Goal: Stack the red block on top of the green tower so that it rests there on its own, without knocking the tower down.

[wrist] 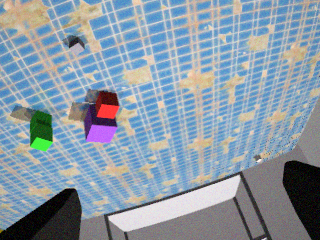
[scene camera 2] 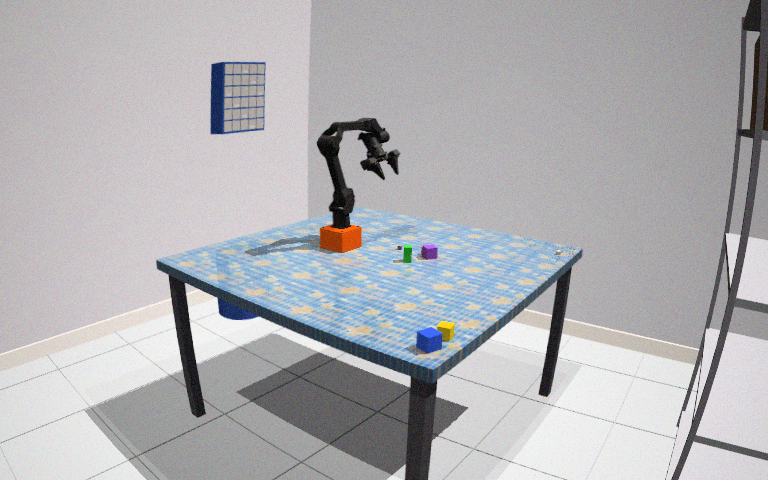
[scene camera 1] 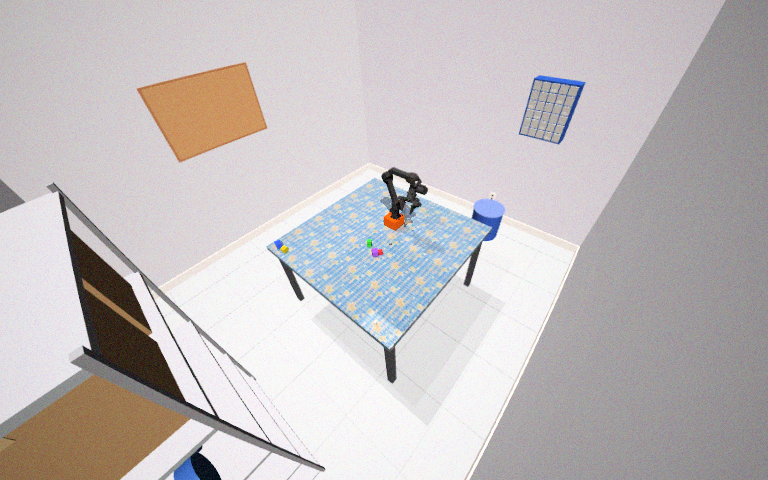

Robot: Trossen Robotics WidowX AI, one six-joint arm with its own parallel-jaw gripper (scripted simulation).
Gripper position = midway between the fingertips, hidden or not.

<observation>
My gripper (scene camera 2: 391, 176) is open and holds nothing. Also in view: a purple block (wrist: 97, 129).
My gripper also shows in the wrist view (wrist: 185, 188).
</observation>
